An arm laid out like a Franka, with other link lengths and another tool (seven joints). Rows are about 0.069 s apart.
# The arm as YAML. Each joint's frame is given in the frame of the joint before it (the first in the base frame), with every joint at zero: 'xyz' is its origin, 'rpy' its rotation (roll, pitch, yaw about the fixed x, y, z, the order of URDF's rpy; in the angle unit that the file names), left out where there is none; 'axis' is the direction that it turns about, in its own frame. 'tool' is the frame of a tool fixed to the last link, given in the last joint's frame.
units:
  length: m
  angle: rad
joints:
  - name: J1
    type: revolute
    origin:
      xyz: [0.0, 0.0, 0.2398]
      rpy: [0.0, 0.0, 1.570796]
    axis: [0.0, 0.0, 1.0]
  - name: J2
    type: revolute
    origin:
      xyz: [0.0, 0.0, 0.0]
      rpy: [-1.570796, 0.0, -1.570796]
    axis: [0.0, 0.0, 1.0]
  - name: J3
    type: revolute
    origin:
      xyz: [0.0, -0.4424, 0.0]
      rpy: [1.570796, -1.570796, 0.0]
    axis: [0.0, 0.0, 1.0]
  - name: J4
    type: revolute
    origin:
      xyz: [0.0, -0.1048, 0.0]
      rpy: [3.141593, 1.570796, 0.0]
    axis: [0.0, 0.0, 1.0]
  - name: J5
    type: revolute
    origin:
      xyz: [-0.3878, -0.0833, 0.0]
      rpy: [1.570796, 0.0, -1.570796]
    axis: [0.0, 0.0, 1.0]
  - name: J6
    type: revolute
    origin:
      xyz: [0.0, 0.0, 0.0]
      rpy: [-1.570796, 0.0, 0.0]
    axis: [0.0, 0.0, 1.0]
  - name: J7
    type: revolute
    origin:
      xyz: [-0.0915, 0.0, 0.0]
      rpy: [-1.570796, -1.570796, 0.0]
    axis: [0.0, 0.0, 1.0]
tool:
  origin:
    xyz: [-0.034, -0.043, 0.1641]
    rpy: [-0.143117, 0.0, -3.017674]
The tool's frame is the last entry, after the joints.
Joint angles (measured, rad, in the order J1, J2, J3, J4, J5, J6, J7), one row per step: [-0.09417 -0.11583 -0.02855 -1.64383 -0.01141 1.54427 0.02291]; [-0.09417 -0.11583 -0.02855 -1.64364 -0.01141 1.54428 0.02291]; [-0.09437 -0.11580 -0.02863 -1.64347 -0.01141 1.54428 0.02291]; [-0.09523 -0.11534 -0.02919 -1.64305 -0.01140 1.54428 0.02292]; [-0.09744 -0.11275 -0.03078 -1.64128 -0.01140 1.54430 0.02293]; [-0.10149 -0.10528 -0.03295 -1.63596 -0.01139 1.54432 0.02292]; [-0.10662 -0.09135 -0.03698 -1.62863 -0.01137 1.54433 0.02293]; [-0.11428 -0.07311 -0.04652 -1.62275 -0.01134 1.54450 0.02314]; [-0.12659 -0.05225 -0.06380 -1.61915 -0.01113 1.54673 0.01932]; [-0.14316 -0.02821 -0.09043 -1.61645 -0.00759 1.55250 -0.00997]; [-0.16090 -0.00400 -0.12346 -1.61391 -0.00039 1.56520 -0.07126]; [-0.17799 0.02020 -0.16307 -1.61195 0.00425 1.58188 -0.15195]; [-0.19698 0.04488 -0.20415 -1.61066 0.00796 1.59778 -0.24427]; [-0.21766 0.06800 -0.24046 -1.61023 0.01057 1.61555 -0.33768]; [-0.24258 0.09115 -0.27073 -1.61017 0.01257 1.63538 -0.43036]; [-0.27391 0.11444 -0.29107 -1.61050 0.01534 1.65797 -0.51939]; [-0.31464 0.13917 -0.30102 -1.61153 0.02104 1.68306 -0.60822]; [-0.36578 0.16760 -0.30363 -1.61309 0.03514 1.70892 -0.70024]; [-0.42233 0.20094 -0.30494 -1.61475 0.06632 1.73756 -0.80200]
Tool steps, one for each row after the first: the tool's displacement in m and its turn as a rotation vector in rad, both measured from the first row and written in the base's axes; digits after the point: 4 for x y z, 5 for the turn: [0.0000 0.0000 0.0001 -0.00002 -0.00020 0.00000]; [0.0000 -0.0002 0.0002 -0.00003 -0.00034 -0.00028]; [0.0002 -0.0010 0.0001 0.00003 -0.00030 -0.00171]; [0.0011 -0.0034 -0.0004 0.00024 0.00048 -0.00551]; [0.0040 -0.0074 -0.0020 0.00052 0.00259 -0.01173]; [0.0094 -0.0135 -0.0063 0.00134 0.00914 -0.02090]; [0.0156 -0.0247 -0.0139 0.00319 0.02120 -0.03830]; [0.0216 -0.0434 -0.0242 0.00600 0.03604 -0.06402]; [0.0265 -0.0691 -0.0365 0.01260 0.05087 -0.07784]; [0.0296 -0.0975 -0.0482 0.02174 0.05809 -0.06734]; [0.0301 -0.1293 -0.0598 0.02698 0.06206 -0.04356]; [0.0273 -0.1626 -0.0723 0.03095 0.06793 -0.01160]; [0.0224 -0.1941 -0.0841 0.03235 0.07191 0.02455]; [0.0160 -0.2247 -0.0960 0.03187 0.07512 0.06187]; [0.0089 -0.2536 -0.1081 0.03077 0.07652 0.09907]; [0.0010 -0.2822 -0.1214 0.03202 0.07623 0.13673]; [-0.0086 -0.3122 -0.1371 0.04158 0.07308 0.17305]; [-0.0193 -0.3432 -0.1554 0.06275 0.05851 0.21116]
